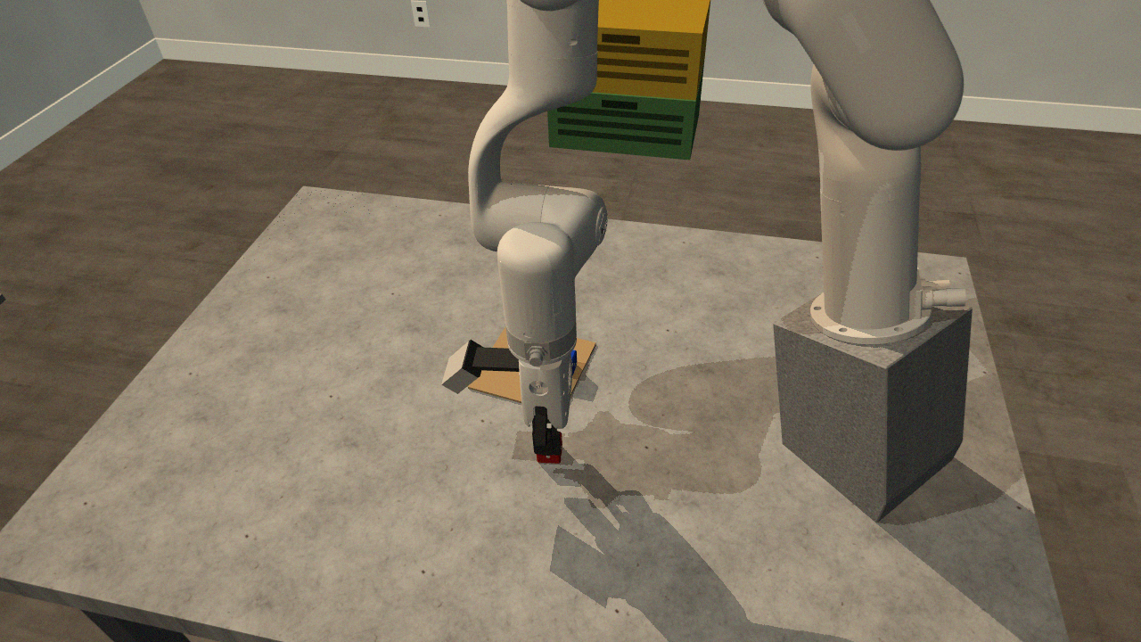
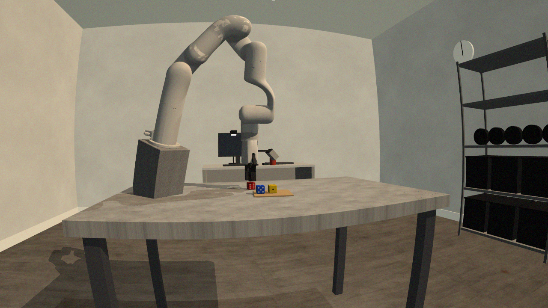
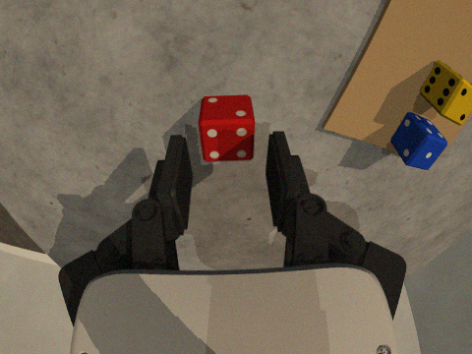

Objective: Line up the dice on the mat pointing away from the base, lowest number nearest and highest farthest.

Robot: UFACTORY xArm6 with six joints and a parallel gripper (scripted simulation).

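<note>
Right now my hand is 4 cm above the red die. Also, from my hand: yellow die: 14 cm to the right, 7 cm ahead, 4 cm below; blue die: 14 cm to the right, 4 cm below, 2 cm ahead; mat: 14 cm to the right, 7 cm ahead, 5 cm below.
</note>
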